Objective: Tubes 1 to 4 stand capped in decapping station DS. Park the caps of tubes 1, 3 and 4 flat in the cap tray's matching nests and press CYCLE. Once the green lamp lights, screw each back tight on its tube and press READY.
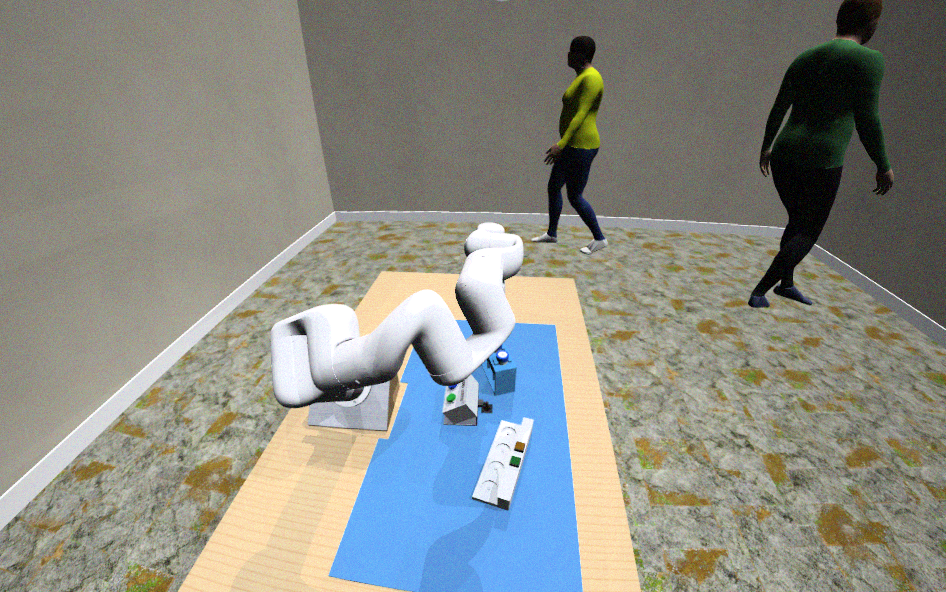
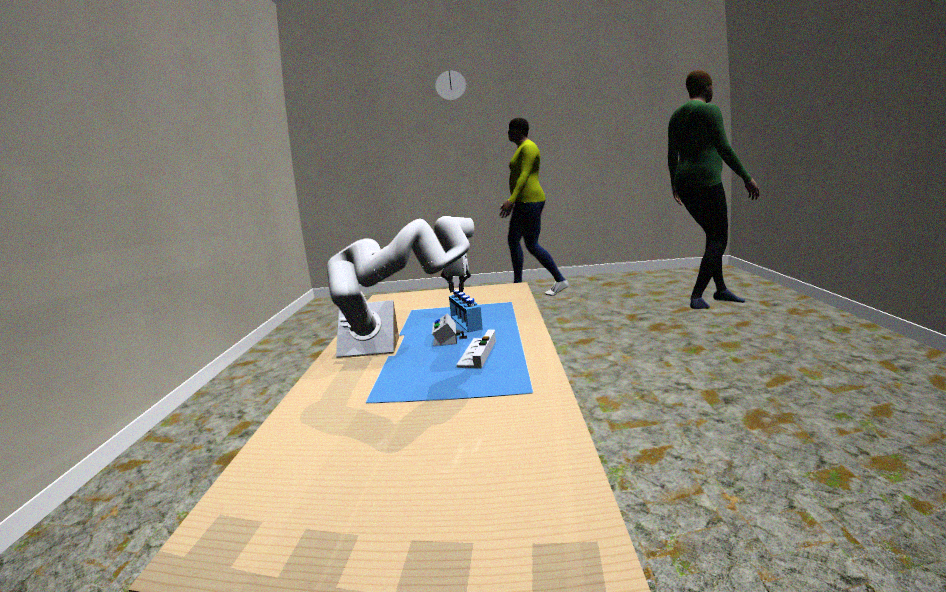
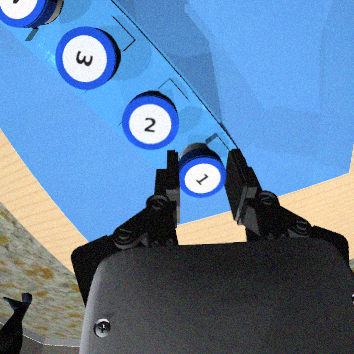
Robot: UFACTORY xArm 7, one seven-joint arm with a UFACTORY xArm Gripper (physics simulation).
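Where they show: gripper, fingertip midpoint: (image 2: 456,292) (image 3: 201,165); arm's base, link origin: (image 2: 365,325).
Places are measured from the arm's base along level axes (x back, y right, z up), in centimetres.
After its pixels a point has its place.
Observation:
My gripper (image 3: 201,165) {x -33.8, y -25.1, z 3.2 cm} (image 2: 456,286) {x -33.8, y -25.1, z 3.2 cm} is shut on the blue-rimmed white cap of tube 1 (image 3: 202,176) {x -34.0, y -25.6, z 3.8 cm}, at the far end of blue decapping station DS (image 1: 505,381) {x -40.9, y -8.3, z -3.5 cm} (image 2: 475,321) {x -41.3, y -8.5, z -4.6 cm}. A grey tube neck shows behind this cap; whether the cap is loose I cannot tell. Cap 2 (image 3: 150,124) {x -35.9, y -21.0, z 3.7 cm} and cap 3 (image 3: 85,58) {x -37.8, y -16.1, z 3.7 cm} sit in the row beside it; the cap at the upper left (image 3: 21,10) {x -39.9, y -12.1, z 3.7 cm} is cut off by the frame. The white cap tray (image 1: 503,476) {x -41.7, y 17.8, z -7.4 cm} (image 2: 474,361) {x -41.1, y 24.7, z -6.0 cm} shows several nests without caps. The grey button box (image 1: 468,395) {x -31.8, y 0.0, z -0.8 cm} (image 2: 445,331) {x -30.6, y 3.6, z -3.2 cm} carries a green button (image 1: 451,397) {x -27.6, y 0.6, z -1.3 cm} and a blue one.
The tray's edge carries an orange-brown square (image 1: 519,446) {x -44.9, y 12.4, z -3.1 cm} and a dark green square (image 1: 514,461) {x -43.9, y 16.4, z -3.1 cm}. A small black part (image 1: 486,407) {x -36.2, y -2.1, z -7.5 cm} stands beside the button box. The blue mat (image 1: 397,537) {x -21.1, y 33.3, z -8.5 cm} (image 2: 418,387) {x -24.3, y 34.9, z -8.5 cm} lies under these things. Two people stand beyond the table.

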